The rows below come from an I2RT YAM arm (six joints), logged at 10 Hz.
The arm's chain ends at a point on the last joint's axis. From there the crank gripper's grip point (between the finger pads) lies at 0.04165 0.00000 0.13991 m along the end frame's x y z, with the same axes.
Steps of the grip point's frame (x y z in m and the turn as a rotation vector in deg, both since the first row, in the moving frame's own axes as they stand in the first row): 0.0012, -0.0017, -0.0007, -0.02, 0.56, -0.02; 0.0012, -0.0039, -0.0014, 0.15, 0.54, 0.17; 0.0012, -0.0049, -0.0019, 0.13, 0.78, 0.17; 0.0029, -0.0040, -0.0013, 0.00, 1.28, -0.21; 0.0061, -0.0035, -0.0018, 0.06, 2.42, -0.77; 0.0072, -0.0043, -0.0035, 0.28, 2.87, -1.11; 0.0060, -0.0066, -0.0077, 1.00, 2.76, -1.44; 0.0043, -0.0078, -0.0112, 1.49, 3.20, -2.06; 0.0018, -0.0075, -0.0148, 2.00, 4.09, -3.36
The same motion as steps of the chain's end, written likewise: -0.0002, -0.0017, -0.0003, -0.02, 0.56, -0.02; -0.0001, -0.0037, -0.0010, 0.15, 0.54, 0.17; -0.0007, -0.0047, -0.0013, 0.13, 0.78, 0.17; -0.0002, -0.0038, -0.0003, 0.00, 1.28, -0.21; 0.0002, -0.0028, 0.0001, 0.06, 2.42, -0.77; 0.0003, -0.0027, -0.0012, 0.28, 2.87, -1.11; -0.0006, -0.0030, -0.0055, 1.00, 2.76, -1.44; -0.0034, -0.0026, -0.0086, 1.49, 3.20, -2.06; -0.0079, 0.0001, -0.0113, 2.00, 4.09, -3.36
